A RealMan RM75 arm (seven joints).
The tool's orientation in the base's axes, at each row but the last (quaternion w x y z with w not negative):
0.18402, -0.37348, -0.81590, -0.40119
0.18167, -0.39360, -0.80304, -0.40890
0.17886, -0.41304, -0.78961, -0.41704
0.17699, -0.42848, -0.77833, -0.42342
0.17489, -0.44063, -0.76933, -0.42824
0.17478, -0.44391, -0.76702, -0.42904
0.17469, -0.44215, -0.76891, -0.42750
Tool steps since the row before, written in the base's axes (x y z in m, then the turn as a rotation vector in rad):
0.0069, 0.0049, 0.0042, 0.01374, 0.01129, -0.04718
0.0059, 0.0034, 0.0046, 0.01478, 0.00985, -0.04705
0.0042, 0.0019, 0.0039, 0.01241, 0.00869, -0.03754
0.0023, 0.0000, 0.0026, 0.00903, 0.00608, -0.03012
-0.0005, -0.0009, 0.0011, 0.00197, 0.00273, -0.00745
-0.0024, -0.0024, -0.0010, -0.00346, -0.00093, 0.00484
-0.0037, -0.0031, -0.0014, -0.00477, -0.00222, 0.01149
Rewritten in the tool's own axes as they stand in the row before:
0.0003, 0.0094, 0.0013, -0.03207, -0.00949, 0.03773
0.0008, 0.0082, 0.0001, -0.03333, -0.00913, 0.03653
0.0009, 0.0059, -0.0005, -0.02655, -0.00653, 0.02986
0.0003, 0.0032, -0.0013, -0.02123, -0.00624, 0.02315
0.0005, -0.0001, -0.0014, -0.00446, -0.00146, 0.00669
-0.0006, -0.0031, -0.0017, 0.00453, -0.00066, -0.00391
-0.0005, -0.0045, -0.0021, 0.00887, 0.00128, -0.00891

